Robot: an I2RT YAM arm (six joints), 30 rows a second.
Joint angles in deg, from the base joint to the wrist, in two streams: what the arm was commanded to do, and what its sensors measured. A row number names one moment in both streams.
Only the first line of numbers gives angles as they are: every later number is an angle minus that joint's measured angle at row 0.
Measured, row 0:
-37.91, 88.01, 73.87, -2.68, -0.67, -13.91
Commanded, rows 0 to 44:
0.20, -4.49, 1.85, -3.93, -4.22, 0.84
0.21, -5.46, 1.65, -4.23, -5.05, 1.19
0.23, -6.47, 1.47, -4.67, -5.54, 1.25
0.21, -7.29, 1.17, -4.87, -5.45, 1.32
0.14, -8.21, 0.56, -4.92, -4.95, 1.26
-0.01, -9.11, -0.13, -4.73, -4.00, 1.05
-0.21, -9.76, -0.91, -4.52, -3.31, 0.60
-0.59, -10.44, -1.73, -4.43, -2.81, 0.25
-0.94, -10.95, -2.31, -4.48, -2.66, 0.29
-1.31, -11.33, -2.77, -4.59, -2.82, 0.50
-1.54, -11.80, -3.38, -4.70, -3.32, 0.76
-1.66, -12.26, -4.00, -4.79, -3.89, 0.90
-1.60, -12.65, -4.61, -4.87, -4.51, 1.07
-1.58, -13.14, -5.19, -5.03, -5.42, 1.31
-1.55, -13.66, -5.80, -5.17, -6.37, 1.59
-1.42, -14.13, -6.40, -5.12, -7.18, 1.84
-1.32, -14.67, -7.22, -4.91, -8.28, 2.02
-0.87, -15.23, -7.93, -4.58, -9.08, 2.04
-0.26, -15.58, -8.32, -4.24, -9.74, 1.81
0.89, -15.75, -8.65, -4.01, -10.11, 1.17
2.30, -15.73, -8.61, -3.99, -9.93, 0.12
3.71, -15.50, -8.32, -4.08, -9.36, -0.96
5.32, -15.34, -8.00, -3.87, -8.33, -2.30
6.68, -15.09, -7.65, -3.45, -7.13, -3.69
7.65, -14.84, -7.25, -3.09, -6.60, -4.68
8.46, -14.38, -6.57, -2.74, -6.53, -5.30
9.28, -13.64, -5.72, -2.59, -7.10, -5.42
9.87, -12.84, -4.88, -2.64, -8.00, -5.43
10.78, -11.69, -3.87, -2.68, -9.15, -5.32
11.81, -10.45, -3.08, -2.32, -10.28, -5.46
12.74, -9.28, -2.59, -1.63, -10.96, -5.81
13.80, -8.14, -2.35, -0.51, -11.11, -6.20
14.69, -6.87, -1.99, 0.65, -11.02, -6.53
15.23, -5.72, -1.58, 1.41, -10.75, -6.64
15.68, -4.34, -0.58, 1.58, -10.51, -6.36
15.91, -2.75, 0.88, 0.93, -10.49, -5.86
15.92, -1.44, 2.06, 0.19, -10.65, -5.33
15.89, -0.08, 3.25, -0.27, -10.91, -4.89
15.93, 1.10, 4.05, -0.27, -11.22, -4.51
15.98, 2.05, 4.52, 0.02, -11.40, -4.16
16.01, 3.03, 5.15, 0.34, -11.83, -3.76
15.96, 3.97, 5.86, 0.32, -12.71, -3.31
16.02, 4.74, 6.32, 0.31, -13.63, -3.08
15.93, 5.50, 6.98, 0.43, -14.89, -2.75
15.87, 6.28, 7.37, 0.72, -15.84, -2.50
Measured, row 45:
16.11, 4.54, 5.63, 0.07, -13.15, -4.18
